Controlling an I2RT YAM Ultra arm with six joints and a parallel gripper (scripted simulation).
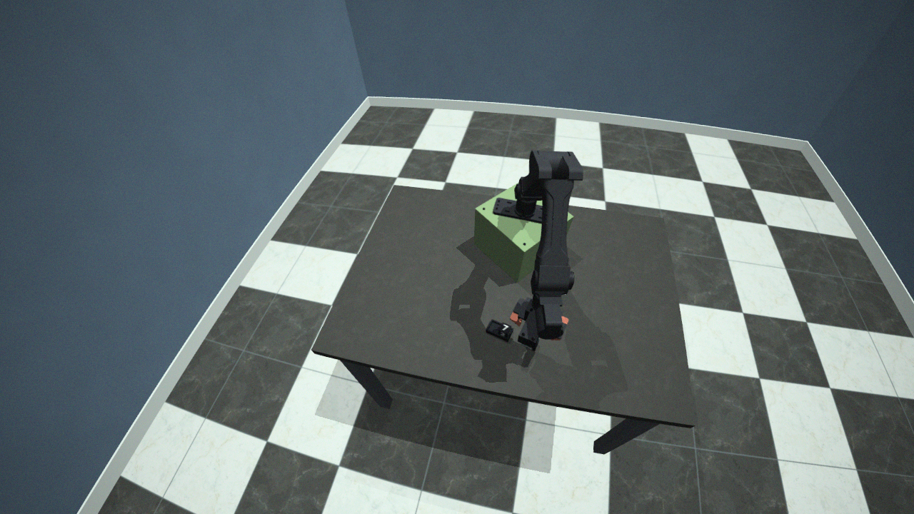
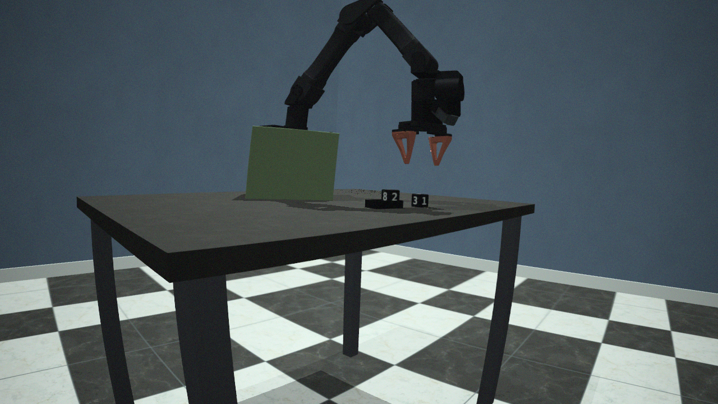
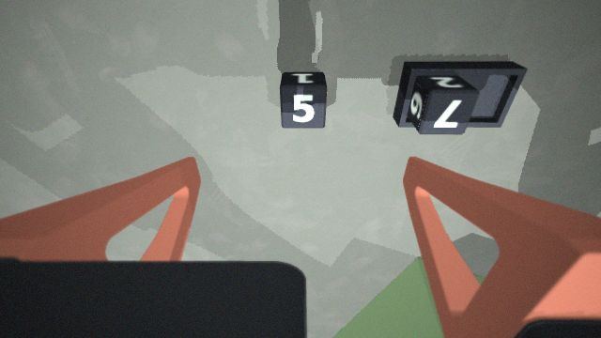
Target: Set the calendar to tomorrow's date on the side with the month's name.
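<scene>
Now: the calendar cube 90 mm below my hand. The rest, counted from my hand: black tray 100 mm to the right, 100 mm below, 30 mm behind.
</scene>
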